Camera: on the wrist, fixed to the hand. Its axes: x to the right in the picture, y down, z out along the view.
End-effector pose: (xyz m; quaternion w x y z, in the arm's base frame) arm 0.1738 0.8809 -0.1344 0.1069 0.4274 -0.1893 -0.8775
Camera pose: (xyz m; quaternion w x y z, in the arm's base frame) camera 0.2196 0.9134 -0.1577 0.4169 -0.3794 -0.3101 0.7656
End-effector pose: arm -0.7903 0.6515 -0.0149 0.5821 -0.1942 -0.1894 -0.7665
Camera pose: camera -0.8247 0.6584 -0.0646 0.1205 0.1646 0.1364 0.9694
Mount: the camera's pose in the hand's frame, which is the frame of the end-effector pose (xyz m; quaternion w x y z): -0.0229 -0.0381 -0.0415 0.7307 -0.1983 -0.0401 -0.6520
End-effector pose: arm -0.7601 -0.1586 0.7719 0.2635 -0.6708 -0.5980 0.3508
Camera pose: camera -0.7519 -0.1729 0.8304 0.2643 -0.1384 -0.9544 -0.0072
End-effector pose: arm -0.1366 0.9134 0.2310 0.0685 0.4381 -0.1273 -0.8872
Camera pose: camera -0.0901 0.9484 0.2133 0.4467 -0.3540 -0.3658 0.7358
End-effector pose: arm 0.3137 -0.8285 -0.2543 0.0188 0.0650 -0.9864 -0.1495
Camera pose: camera 0.3434 -0.8736 -0.2264 0.1104 -0.6809 0.6495 0.3197
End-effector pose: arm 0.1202 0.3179 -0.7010 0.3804 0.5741 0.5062 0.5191
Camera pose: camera 0.0736 0.2994 -0.7354 0.7506 0.0348 0.6260 0.2086
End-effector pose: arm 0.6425 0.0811 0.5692 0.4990 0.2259 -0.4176 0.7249
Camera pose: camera 0.6901 0.1092 0.5438 0.8654 0.3675 -0.3216 0.1125
